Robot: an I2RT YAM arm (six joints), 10 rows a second.
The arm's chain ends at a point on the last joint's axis. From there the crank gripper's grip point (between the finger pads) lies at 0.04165 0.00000 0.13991 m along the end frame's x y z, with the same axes.
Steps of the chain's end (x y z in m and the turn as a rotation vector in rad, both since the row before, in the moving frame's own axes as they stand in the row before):
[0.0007 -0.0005 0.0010 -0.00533 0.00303 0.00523]
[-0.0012 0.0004 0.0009 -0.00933 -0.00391 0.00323]
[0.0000 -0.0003 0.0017 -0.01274 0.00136 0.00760]
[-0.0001 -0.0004 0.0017 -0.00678 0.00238 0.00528]
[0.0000 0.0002 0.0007 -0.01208 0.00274 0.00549]
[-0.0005 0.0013 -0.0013 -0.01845 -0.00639 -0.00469]
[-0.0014 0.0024 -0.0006 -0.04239 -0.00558 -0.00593]
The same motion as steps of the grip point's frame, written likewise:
[0.0011 0.0005 0.0009 -0.00533 0.00303 0.00523]
[-0.0017 0.0018 0.0011 -0.00933 -0.00391 0.00323]
[0.0002 0.0018 0.0016 -0.01274 0.00136 0.00760]
[0.0002 0.0008 0.0016 -0.00678 0.00238 0.00528]
[0.0004 0.0021 0.0006 -0.01208 0.00274 0.00549]
[-0.0014 0.0037 -0.0011 -0.01845 -0.00639 -0.00469]
[-0.0022 0.0081 -0.0005 -0.04239 -0.00558 -0.00593]

